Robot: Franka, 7 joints.
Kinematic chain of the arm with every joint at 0, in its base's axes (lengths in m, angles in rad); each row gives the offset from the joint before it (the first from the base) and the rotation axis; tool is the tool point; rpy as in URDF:
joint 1: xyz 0 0 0.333 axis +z
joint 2: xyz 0 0 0 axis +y
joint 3: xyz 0 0 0.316 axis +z
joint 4: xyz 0.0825 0 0 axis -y
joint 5: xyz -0.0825 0 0.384 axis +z
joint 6: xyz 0 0 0 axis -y
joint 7: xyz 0.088 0 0 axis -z
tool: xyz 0 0 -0.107 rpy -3.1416 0 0
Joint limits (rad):
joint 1: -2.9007..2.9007
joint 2: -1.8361..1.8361
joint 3: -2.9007..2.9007
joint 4: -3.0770..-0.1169
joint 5: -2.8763..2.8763
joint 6: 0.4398..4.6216
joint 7: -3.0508..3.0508
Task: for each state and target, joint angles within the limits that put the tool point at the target. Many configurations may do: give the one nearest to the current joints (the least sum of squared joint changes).
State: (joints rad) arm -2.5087 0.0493 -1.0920 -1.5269 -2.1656 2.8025 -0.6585
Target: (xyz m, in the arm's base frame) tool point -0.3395 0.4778 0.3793
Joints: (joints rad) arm -2.9007 0.4456 -1.3113 -2.0446 -2.1892 2.7130 -0.6585
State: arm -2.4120 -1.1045 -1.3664 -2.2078 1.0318 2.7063 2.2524
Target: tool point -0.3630 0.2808 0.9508
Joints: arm -2.1252 -0.6718 -0.8758 -1.3799 0.9561 2.6819 2.2524
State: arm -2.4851 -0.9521 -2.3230 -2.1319 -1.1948 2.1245 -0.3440
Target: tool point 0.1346 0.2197 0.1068
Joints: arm -2.6843 -0.4223 -2.4522 -2.7317 -1.0611 1.7405 -0.3440
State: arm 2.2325 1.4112 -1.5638 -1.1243 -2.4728 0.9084 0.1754
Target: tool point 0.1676 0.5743 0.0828
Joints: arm 2.1139 1.8361 -1.0753 -1.6861 -2.4042 0.6385 0.1754
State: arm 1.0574 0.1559 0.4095 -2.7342 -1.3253 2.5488 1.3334
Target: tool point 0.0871 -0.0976 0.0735
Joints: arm 0.7519 0.7827 -0.4308 -3.0166 -1.3493 2.1271 1.3334
